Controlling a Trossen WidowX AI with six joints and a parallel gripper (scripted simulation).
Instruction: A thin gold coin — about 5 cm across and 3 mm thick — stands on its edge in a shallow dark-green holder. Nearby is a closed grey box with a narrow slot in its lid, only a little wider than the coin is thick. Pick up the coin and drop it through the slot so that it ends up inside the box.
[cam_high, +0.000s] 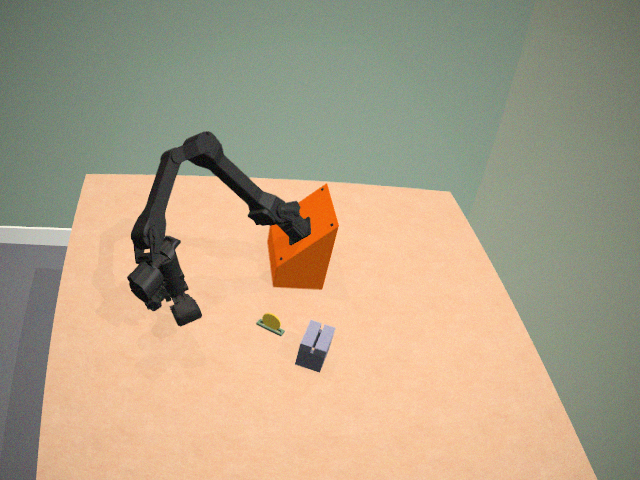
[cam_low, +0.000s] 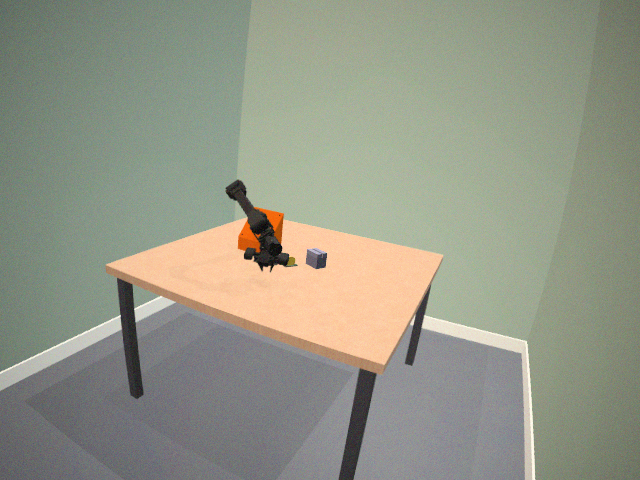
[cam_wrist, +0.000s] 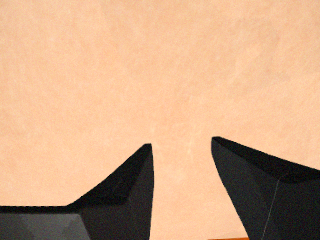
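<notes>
Now: gripper tip 210 mm to the right of the gold coin, 20 mm past it and 10 mm above it.
</notes>
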